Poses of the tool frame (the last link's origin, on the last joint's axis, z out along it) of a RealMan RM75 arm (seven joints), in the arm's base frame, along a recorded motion.
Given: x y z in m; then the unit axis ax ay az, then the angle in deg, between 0 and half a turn.
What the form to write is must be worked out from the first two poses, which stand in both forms.
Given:
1: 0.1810, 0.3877, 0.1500, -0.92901, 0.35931, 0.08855, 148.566
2: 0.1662, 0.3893, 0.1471, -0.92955, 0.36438, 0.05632, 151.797
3: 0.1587, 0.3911, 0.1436, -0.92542, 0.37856, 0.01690, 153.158
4: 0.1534, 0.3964, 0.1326, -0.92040, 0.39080, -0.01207, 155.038
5: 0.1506, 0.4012, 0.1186, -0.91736, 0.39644, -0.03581, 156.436
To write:
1: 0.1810, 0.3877, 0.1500, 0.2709, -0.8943, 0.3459, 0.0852
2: 0.1662, 0.3893, 0.1471, 0.2436, -0.9015, 0.3534, 0.0546
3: 0.1587, 0.3911, 0.1436, 0.2321, -0.9001, 0.3682, 0.0164
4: 0.1534, 0.3964, 0.1326, 0.2161, -0.8986, 0.3816, -0.0118
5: 0.1506, 0.4012, 0.1186, 0.2042, -0.8980, 0.3881, -0.0351
